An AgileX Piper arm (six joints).
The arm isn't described. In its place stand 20 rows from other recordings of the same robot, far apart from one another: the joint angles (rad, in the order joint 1, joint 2, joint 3, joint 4, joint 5, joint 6), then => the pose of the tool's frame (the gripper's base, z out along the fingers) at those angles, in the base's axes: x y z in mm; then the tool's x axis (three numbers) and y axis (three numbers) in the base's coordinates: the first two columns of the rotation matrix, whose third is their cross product.
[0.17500, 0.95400, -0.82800, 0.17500, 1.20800, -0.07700] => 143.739 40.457 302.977 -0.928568 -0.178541 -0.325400 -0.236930 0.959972 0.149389
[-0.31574, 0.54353, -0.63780, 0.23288, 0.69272, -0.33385] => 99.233 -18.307 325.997 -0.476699 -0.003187 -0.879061 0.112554 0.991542 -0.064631
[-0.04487, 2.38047, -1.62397, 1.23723, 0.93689, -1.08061] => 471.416 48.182 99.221 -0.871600 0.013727 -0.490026 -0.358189 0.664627 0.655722
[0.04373, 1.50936, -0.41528, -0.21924, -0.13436, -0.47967] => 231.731 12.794 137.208 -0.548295 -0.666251 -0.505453 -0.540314 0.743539 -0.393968
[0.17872, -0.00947, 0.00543, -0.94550, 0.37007, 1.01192] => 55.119 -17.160 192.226 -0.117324 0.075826 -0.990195 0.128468 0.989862 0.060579
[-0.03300, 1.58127, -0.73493, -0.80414, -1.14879, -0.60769] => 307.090 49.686 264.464 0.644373 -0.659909 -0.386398 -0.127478 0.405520 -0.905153
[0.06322, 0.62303, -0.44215, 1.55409, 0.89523, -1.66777] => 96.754 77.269 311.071 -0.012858 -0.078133 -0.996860 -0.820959 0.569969 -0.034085
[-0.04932, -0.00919, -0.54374, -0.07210, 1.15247, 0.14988] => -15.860 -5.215 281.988 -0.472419 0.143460 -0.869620 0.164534 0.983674 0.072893
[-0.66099, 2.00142, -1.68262, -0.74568, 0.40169, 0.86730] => 362.190 -312.252 282.678 -0.271389 0.409004 -0.871243 0.827056 0.562085 0.006244
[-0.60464, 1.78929, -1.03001, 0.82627, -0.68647, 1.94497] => 295.290 -255.593 238.160 0.539985 0.140836 0.829808 -0.709376 -0.454464 0.538747
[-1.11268, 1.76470, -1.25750, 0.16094, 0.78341, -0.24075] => 169.882 -321.247 226.327 -0.518319 0.768295 -0.375590 0.814090 0.577789 0.058453
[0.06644, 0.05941, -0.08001, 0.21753, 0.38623, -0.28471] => 54.115 11.015 202.944 -0.253468 -0.099435 -0.962220 -0.165868 0.984439 -0.058038
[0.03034, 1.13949, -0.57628, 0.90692, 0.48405, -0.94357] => 208.494 39.697 240.220 -0.678614 -0.110383 -0.726153 -0.353372 0.915770 0.191031
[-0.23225, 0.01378, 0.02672, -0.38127, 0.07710, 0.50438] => 56.370 -16.012 196.908 0.007917 0.125309 -0.992086 0.258968 0.958013 0.123072
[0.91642, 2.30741, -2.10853, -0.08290, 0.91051, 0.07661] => 319.670 406.929 222.749 -0.538445 -0.659779 -0.524183 -0.757331 0.651660 -0.042295
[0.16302, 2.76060, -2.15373, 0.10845, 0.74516, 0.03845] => 524.521 93.042 0.264 -0.955168 -0.037816 -0.293639 -0.071644 0.991855 0.105314
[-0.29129, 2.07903, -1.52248, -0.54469, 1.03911, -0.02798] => 386.367 -158.270 176.408 -0.999871 0.000657 0.016061 -0.006837 0.886930 -0.461853
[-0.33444, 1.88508, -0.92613, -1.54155, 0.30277, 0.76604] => 328.786 -142.963 134.842 -0.865256 -0.405786 -0.294399 -0.157168 0.777193 -0.609319
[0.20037, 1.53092, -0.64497, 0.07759, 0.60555, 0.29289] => 227.732 50.348 152.762 -0.977342 0.157496 -0.141410 0.144316 0.984555 0.099122
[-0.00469, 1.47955, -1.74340, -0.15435, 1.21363, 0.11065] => 299.401 -14.512 446.454 -0.750189 0.059209 -0.658567 0.141205 0.987353 -0.072081
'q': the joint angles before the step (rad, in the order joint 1, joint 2, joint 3, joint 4, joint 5, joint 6). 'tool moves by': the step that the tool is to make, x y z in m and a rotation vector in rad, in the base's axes. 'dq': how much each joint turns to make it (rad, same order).
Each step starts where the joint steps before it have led.
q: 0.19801 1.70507 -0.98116 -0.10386 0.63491 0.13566
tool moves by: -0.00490 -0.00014 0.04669 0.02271 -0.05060 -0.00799
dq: 0.00001 -0.10355 -0.06885 0.02709 0.11787 -0.01609
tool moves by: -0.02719 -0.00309 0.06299 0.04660 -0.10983 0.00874
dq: -0.00002 -0.18265 -0.04374 0.04131 0.10844 -0.03131
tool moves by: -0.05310 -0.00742 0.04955 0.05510 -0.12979 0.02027
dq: 0.00000 -0.23681 0.02910 0.04535 0.06930 -0.03172
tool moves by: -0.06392 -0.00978 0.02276 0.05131 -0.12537 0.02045
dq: 0.00003 -0.25740 0.08713 0.03950 0.03779 -0.02196
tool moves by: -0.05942 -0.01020 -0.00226 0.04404 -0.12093 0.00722
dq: -0.00005 -0.25544 0.12018 0.02225 0.00820 -0.00318
